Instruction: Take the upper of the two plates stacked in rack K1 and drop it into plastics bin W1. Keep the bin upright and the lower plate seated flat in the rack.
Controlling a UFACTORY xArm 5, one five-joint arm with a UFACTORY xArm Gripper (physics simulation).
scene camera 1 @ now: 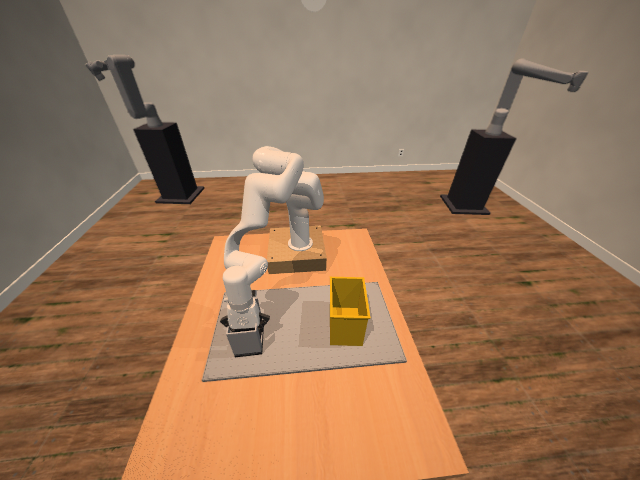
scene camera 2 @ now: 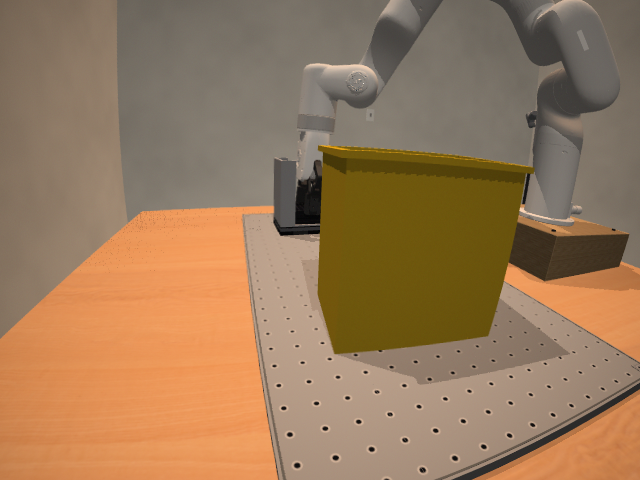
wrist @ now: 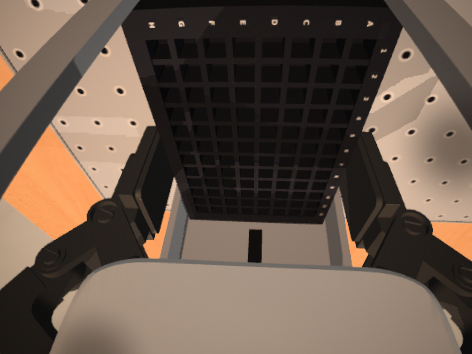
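Where they show: gripper, fingertip midpoint: (scene camera 2: 306, 209) (wrist: 256, 151); arm's base, origin of the base link: (scene camera 1: 300, 243) (scene camera 2: 544, 218).
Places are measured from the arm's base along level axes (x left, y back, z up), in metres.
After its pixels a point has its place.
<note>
My gripper (scene camera 1: 244, 330) {x -0.140, y -0.498, z -0.026 m} (scene camera 2: 311, 206) {x -0.140, y -0.498, z -0.026 m} (wrist: 256, 151) {x -0.140, y -0.498, z -0.026 m} is down in rack K1 and is shut on the upper plate. Its dark pads lie against the two long sides of the plate. The upper plate (wrist: 265, 115) {x -0.140, y -0.474, z -0.024 m}, black with a grid of square wells, lies between the grey walls of rack K1 (scene camera 1: 245, 343) {x -0.126, y -0.560, z 0.015 m} (scene camera 2: 284, 191) {x -0.084, y -0.546, z 0.020 m} (wrist: 215, 250) {x -0.153, y -0.561, z -0.001 m}. The lower plate is hidden beneath it. Yellow bin W1 (scene camera 1: 347, 330) {x 0.217, y -0.506, z 0.032 m} (scene camera 2: 418, 248) {x 0.278, y -0.439, z 0.036 m} stands upright, to the right of the rack in scene camera 1's view. Its visible floor part is bare.
Rack and bin stand on a grey perforated mat (scene camera 1: 289, 356) {x 0.016, y -0.556, z -0.066 m} (scene camera 2: 356, 439) {x 0.376, y -0.504, z -0.066 m} on the wooden table (scene camera 1: 299, 428) {x 0.074, y -0.763, z -0.079 m} (scene camera 2: 155, 361) {x 0.276, y -0.676, z -0.079 m}. The arm's wooden base block (scene camera 1: 297, 265) {x -0.002, y -0.127, z -0.032 m} (scene camera 2: 573, 253) {x 0.127, y -0.041, z -0.032 m} is at the back of the table. Two other arms on dark pedestals (scene camera 1: 170, 165) (scene camera 1: 478, 170) stand apart on the floor.
</note>
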